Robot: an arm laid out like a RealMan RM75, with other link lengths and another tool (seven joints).
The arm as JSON. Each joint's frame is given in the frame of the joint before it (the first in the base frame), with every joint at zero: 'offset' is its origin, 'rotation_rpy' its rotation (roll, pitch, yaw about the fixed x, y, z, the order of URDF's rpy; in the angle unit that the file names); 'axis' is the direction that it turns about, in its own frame. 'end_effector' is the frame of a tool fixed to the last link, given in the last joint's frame.
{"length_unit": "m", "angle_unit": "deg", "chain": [
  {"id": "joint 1", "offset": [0.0, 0.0, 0.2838], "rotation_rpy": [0.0, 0.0, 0.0], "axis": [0.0, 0.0, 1.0]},
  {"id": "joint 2", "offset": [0.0, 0.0, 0.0], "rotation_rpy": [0.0, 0.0, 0.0], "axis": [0.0, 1.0, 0.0]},
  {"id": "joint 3", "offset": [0.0, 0.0, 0.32], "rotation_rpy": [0.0, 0.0, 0.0], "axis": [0.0, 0.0, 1.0]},
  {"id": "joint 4", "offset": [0.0, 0.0, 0.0], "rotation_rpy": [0.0, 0.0, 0.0], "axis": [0.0, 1.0, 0.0]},
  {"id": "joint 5", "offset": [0.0, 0.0, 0.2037], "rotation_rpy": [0.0, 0.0, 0.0], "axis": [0.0, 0.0, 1.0]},
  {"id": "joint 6", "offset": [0.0, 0.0, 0.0], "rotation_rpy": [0.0, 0.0, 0.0], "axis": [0.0, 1.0, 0.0]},
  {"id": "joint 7", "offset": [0.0, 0.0, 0.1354], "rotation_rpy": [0.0, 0.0, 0.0], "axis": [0.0, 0.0, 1.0]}
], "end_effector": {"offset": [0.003, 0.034, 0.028], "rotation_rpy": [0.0, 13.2, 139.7]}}
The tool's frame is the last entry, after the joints.
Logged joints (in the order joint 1, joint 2, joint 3, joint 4, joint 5, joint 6, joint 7), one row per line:
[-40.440 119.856 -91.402 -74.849 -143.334 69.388 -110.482]
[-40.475 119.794 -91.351 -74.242 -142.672 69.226 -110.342]
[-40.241 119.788 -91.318 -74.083 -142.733 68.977 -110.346]
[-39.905 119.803 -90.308 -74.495 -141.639 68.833 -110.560]
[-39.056 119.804 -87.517 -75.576 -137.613 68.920 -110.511]
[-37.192 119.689 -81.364 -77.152 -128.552 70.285 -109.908]
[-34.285 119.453 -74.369 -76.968 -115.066 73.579 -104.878]
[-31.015 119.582 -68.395 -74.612 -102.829 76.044 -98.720]
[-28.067 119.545 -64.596 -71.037 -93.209 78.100 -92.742]
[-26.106 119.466 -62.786 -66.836 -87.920 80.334 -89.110]
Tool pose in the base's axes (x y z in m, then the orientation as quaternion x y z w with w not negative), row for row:
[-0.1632 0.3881 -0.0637 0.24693 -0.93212 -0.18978 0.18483]
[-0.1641 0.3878 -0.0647 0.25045 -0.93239 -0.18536 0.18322]
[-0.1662 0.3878 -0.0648 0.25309 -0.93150 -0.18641 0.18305]
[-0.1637 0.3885 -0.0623 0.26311 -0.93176 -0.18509 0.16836]
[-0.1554 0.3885 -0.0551 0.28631 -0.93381 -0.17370 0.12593]
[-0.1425 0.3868 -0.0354 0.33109 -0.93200 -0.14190 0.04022]
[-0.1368 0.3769 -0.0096 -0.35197 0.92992 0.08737 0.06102]
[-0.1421 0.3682 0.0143 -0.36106 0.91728 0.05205 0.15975]
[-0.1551 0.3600 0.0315 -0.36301 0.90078 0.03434 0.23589]
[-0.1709 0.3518 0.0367 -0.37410 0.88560 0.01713 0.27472]
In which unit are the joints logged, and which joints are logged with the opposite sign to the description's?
The joints are logged in degrees. Opposite sign: joint 2, joint 3, joint 4, joint 5.
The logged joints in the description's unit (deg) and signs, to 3 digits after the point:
[-40.440 -119.856 91.402 74.849 143.334 69.388 -110.482]
[-40.475 -119.794 91.351 74.242 142.672 69.226 -110.342]
[-40.241 -119.788 91.318 74.083 142.733 68.977 -110.346]
[-39.905 -119.803 90.308 74.495 141.639 68.833 -110.560]
[-39.056 -119.804 87.517 75.576 137.613 68.920 -110.511]
[-37.192 -119.689 81.364 77.152 128.552 70.285 -109.908]
[-34.285 -119.453 74.369 76.968 115.066 73.579 -104.878]
[-31.015 -119.582 68.395 74.612 102.829 76.044 -98.720]
[-28.067 -119.545 64.596 71.037 93.209 78.100 -92.742]
[-26.106 -119.466 62.786 66.836 87.920 80.334 -89.110]

